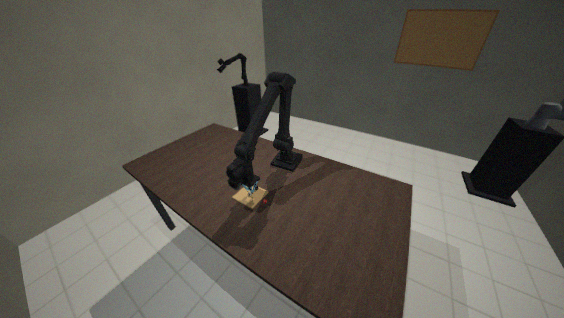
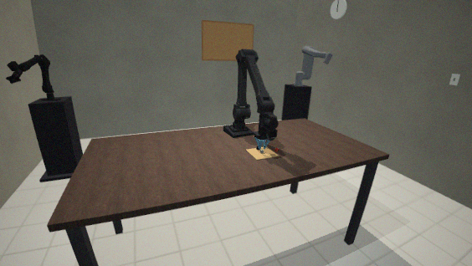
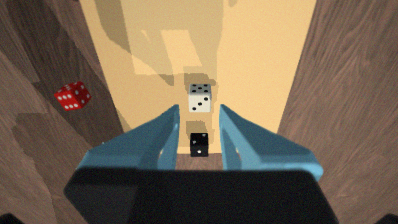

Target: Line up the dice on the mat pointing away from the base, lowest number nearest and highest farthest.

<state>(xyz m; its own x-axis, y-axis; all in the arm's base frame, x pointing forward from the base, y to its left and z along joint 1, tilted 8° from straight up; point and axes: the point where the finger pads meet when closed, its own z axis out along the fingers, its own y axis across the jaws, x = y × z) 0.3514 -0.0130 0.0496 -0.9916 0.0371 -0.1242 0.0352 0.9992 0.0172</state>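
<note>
Now: hand 2 cm above the white die. From my hand the other things lie so: black die: 4 cm behind, 2 cm below; then red die: 1 cm ahead, 10 cm to the left, 2 cm below; then tan mat: 3 cm below.
</note>
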